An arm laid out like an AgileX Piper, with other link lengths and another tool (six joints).
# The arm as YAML. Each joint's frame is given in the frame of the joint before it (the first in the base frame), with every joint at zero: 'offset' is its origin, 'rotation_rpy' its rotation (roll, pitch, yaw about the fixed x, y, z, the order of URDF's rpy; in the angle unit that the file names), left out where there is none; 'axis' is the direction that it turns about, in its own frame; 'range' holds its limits. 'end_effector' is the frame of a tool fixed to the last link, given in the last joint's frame.
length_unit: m
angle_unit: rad
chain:
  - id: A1
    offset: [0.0, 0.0, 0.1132]
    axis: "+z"
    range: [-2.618, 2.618]
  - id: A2
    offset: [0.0, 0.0, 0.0]
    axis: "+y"
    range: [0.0, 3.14]
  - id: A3
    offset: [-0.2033, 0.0, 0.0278]
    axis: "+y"
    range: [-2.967, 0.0]
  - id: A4
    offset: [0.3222, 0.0, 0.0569]
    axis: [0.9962, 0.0, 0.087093]
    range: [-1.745, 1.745]
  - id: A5
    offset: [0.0, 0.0, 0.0]
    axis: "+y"
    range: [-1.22, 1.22]
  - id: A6
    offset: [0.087, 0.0, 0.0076]
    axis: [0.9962, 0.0, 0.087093]
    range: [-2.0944, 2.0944]
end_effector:
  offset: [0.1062, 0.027, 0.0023]
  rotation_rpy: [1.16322, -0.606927, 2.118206]
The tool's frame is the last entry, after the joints.
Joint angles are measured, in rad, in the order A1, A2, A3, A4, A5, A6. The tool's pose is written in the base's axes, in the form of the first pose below.
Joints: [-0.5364, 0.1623, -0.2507, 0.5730, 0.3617, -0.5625]
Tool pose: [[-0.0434, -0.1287, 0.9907], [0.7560, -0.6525, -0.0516], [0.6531, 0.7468, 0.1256]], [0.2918, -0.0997, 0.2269]
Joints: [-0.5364, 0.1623, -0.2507, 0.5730, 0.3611, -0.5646]
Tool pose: [[-0.0432, -0.1285, 0.9908], [0.7574, -0.6509, -0.0514], [0.6515, 0.7482, 0.1255]], [0.2918, -0.0998, 0.2269]
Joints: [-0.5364, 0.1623, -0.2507, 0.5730, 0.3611, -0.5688]
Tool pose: [[-0.0427, -0.1271, 0.9910], [0.7599, -0.6480, -0.0504], [0.6486, 0.7509, 0.1243]], [0.2918, -0.0998, 0.2268]
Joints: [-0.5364, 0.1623, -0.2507, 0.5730, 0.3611, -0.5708]
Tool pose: [[-0.0425, -0.1265, 0.9911], [0.7611, -0.6467, -0.0499], [0.6472, 0.7522, 0.1237]], [0.2918, -0.0998, 0.2267]
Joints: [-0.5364, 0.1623, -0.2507, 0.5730, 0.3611, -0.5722]
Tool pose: [[-0.0423, -0.1260, 0.9911], [0.7620, -0.6457, -0.0496], [0.6462, 0.7531, 0.1233]], [0.2918, -0.0998, 0.2267]
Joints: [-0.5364, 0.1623, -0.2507, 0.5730, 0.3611, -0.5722]
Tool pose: [[-0.0423, -0.1260, 0.9911], [0.7620, -0.6457, -0.0496], [0.6462, 0.7531, 0.1233]], [0.2918, -0.0998, 0.2267]
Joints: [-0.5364, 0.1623, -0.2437, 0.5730, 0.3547, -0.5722]
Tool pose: [[-0.0390, -0.1274, 0.9911], [0.7613, -0.6463, -0.0531], [0.6473, 0.7524, 0.1222]], [0.2921, -0.1007, 0.2242]
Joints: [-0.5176, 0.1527, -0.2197, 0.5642, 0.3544, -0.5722]
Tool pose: [[-0.0414, -0.1037, 0.9937], [0.7608, -0.6480, -0.0360], [0.6477, 0.7546, 0.1057]], [0.2938, -0.0958, 0.2146]
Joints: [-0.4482, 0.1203, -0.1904, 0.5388, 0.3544, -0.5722]
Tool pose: [[-0.0858, -0.0549, 0.9948], [0.7718, -0.6351, 0.0315], [0.6301, 0.7704, 0.0969]], [0.2976, -0.0759, 0.2083]
